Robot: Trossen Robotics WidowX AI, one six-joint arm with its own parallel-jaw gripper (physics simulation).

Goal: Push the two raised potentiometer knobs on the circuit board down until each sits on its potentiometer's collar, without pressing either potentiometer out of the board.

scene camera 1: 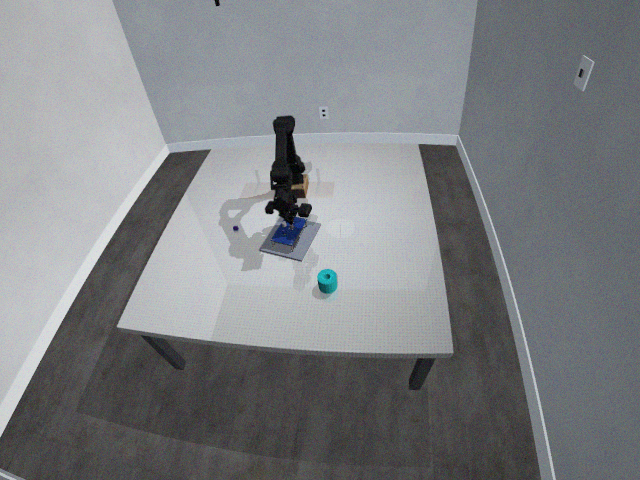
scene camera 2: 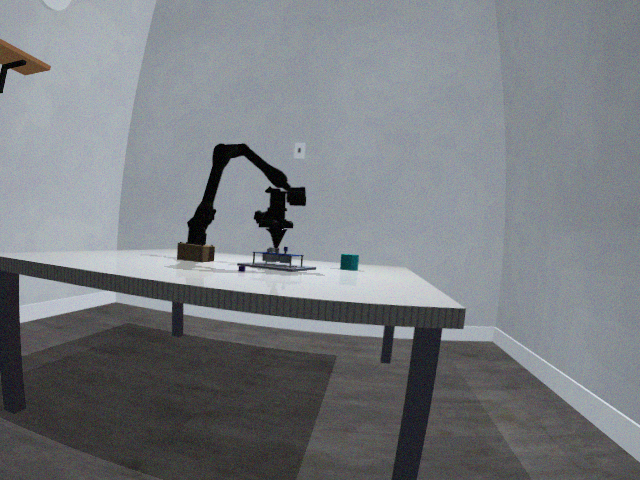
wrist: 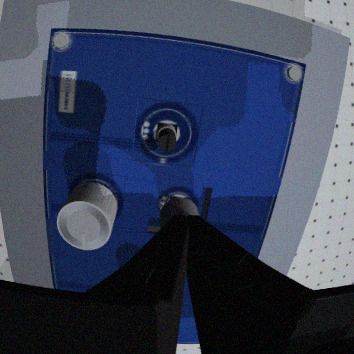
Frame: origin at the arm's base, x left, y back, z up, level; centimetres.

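Seen in the pictures: gripper, between the fingertips: (scene camera 1: 291, 224) (scene camera 2: 276, 247) (wrist: 185, 226); arm's base, origin of its link: (scene camera 1: 296, 180) (scene camera 2: 195, 244).
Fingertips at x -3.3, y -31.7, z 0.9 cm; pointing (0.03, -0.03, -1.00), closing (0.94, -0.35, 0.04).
Note:
Offsets run from my fingertips to a thing's top centre. "*": to the spot under its first point. Level surfaces: height alone.
A blue circuit board (scene camera 1: 282, 238) (wrist: 225, 100) stands on posts above a grey base plate (scene camera 1: 308, 239) (scene camera 2: 306, 268) (wrist: 312, 150). In the wrist view, a light grey knob @(dx -3.3, dy +1.3, dz +0.2 cm) (wrist: 86, 224) stands tall at the left of the board. A darker grey knob @(dx -0.2, dy -0.4, dz +0.0 cm) (wrist: 176, 208) is right at my fingertips, its near part hidden by them. A potentiometer @(* dx +0.4, dy +3.1, dz -0.5 cm) (wrist: 167, 137) with a bare shaft is farther up the board. My gripper (scene camera 2: 277, 247) (wrist: 185, 226) is shut and empty, pointing down at the darker knob. Contact with it, and its gap to the collar, cannot be told.
A teal cylinder @(dx +12.0, dy -28.9, dz -1.0 cm) (scene camera 1: 327, 281) (scene camera 2: 349, 261) stands on the table @(dz -7.0 cm) (scene camera 1: 382, 310) (scene camera 2: 155, 273), beyond the base plate from the arm's base. A small dark purple block @(dx -26.9, dy +8.5, dz -5.5 cm) (scene camera 1: 235, 227) (scene camera 2: 241, 268) lies beside the plate. A wooden block (scene camera 2: 195, 252) is at the arm's base.

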